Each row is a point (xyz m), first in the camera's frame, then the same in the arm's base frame.
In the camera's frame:
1: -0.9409 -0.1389 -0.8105
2: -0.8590 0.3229 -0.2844
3: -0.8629 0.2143 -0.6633
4: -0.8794 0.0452 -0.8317
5: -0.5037 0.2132 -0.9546
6: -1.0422 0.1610 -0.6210
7: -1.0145 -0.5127 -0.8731
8: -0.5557 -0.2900 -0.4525
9: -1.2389 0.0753 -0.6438
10: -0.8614 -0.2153 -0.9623
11: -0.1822 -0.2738 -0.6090
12: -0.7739 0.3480 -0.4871
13: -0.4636 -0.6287 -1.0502
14: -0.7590 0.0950 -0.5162
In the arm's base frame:
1: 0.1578 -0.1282 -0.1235
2: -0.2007 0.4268 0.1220
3: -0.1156 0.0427 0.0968
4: 0.0033 -0.1384 -0.0045
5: -0.3939 -0.2928 -0.0575
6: 0.0595 0.1031 0.1466
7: 0.4350 -0.2184 -0.3767
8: -0.0900 0.1573 -0.5191
9: 0.2707 0.0983 0.1903
10: 0.1443 -0.2963 -0.2056
11: -0.3970 -0.0456 -0.6890
12: -0.2741 0.2182 0.1276
13: 0.0593 -0.4790 -0.7499
14: -0.1402 0.1615 -0.0820

